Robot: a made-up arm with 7 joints. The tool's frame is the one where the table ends. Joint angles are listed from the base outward.
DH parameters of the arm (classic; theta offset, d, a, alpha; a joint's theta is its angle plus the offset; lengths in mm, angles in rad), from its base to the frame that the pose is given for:
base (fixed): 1.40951 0 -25.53 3.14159
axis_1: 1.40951 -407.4 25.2 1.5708
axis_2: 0 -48 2.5 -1.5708
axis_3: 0 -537.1 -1.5 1.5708
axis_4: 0 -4 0.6 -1.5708
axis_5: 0 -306 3.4 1.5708
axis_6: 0 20.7 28.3 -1.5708
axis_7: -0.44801 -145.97 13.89 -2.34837
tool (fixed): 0.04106 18.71 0 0
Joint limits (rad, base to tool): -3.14..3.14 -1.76..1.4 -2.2..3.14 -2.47..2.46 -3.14..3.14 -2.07..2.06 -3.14..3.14
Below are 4 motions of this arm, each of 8 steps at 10 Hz.
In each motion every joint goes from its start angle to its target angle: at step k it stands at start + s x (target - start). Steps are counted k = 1, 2, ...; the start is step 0. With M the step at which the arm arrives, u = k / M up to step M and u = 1 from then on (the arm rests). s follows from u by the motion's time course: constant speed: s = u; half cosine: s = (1 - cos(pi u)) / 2; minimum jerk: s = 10 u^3 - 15 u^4 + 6 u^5.
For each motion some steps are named. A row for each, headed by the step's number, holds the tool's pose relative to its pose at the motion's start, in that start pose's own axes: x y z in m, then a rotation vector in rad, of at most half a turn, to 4 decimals.
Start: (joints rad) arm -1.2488 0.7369 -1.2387 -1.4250 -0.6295 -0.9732 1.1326
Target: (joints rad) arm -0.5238 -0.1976 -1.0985 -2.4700 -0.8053 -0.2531 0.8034
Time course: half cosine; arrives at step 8
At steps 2, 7, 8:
2: -0.0765 0.1240 -0.0566 -0.0082 0.1860 0.2662
7: -0.6936 0.2342 -0.1450 -0.2101 1.1562 1.7182
8: -0.7128 0.2194 -0.1389 -0.2170 1.1942 1.7836

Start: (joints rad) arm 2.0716 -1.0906 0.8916 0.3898 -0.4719 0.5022 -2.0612
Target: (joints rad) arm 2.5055 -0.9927 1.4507 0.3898 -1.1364 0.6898 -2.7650
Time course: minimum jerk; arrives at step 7
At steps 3, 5, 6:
3: 0.0710 -0.0627 0.0150 0.0087 0.1464 0.1155
5: 0.1563 -0.1643 0.0380 0.0388 0.3488 0.2434
6: 0.1752 -0.1931 0.0448 0.0521 0.3986 0.2715

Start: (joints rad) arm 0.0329 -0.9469 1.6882 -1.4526 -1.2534 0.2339 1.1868
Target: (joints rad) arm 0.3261 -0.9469 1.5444 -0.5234 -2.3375 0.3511 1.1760
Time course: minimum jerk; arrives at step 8
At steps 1, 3, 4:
1: 0.0034 -0.0001 0.0026 0.0016 0.0194 0.0074
3: 0.0536 -0.0050 0.0411 0.0479 0.3215 0.1419
4: 0.0912 -0.0136 0.0699 0.1168 0.5618 0.2817

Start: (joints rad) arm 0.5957 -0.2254 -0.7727 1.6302 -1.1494 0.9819 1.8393
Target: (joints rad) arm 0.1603 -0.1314 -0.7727 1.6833 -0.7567 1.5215 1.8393
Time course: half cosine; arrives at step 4
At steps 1, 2, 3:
1: 0.0096 0.0193 -0.0128 -0.1324 0.0123 -0.0630
2: 0.0351 0.0551 -0.0487 -0.4463 0.0449 -0.2261
3: 0.0617 0.0744 -0.0870 -0.7485 0.0835 -0.4071

